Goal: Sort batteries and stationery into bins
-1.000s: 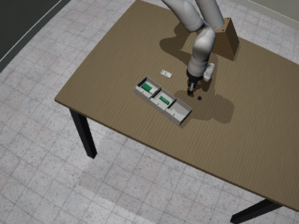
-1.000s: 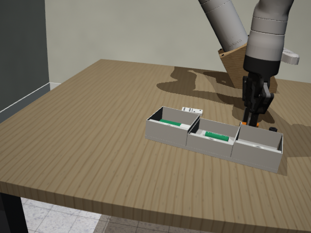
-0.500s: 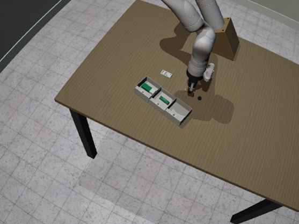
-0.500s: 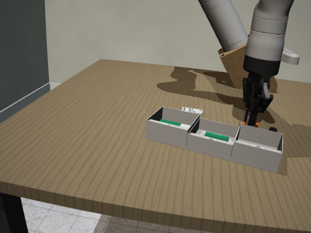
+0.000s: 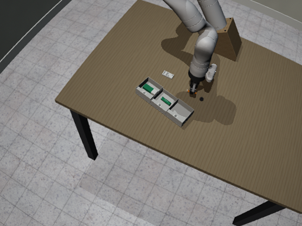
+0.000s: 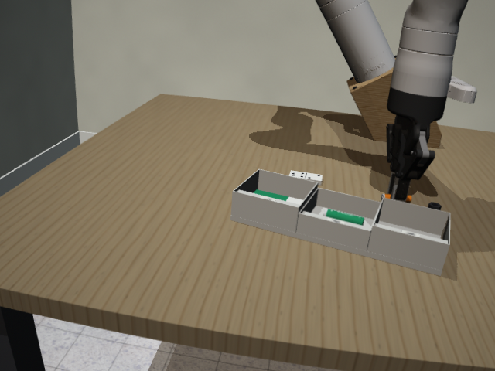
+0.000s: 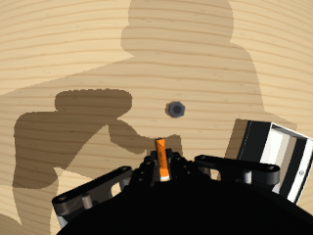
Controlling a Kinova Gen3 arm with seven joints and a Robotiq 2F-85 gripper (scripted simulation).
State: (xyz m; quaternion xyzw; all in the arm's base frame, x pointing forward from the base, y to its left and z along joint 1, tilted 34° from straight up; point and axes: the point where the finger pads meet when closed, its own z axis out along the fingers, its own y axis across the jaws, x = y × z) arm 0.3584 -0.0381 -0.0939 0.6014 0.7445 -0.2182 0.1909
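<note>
Right now the black nut is 50 mm to the left of my hand, 20 mm below it and 10 mm ahead of it. From my hand the other things lie so: white domino: 130 mm to the right, 30 mm behind, 20 mm below; then green battery: 110 mm ahead, 80 mm to the right, 10 mm below; then orange battery: 20 mm below.
</note>
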